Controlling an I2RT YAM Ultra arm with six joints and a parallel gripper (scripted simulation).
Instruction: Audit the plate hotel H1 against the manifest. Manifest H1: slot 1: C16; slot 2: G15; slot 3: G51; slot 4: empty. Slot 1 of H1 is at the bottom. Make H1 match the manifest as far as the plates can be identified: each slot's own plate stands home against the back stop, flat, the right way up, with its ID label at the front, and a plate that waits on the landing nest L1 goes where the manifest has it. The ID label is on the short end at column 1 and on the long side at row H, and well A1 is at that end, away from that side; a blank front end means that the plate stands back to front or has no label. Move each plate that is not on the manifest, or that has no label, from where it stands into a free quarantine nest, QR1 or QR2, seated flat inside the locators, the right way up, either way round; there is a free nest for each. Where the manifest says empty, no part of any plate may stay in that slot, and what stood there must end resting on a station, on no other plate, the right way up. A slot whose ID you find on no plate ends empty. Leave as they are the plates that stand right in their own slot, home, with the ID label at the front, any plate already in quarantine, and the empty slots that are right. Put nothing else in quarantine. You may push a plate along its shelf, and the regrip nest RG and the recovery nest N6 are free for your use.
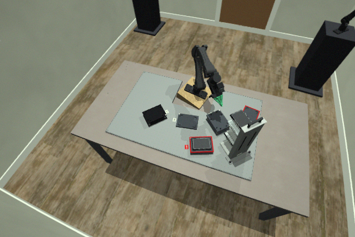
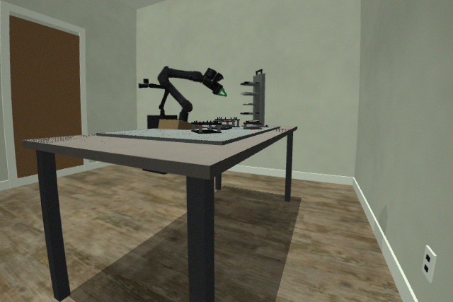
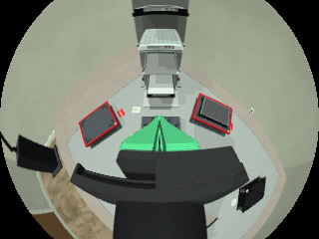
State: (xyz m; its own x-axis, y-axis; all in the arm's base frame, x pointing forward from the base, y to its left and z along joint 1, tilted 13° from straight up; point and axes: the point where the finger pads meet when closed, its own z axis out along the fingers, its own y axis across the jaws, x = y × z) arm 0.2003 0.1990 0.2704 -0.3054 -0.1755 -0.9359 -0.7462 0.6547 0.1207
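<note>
My gripper is now 15 cm to the right of the pale plate labelled G51, 14 cm short of it and 2 cm below it.
</note>
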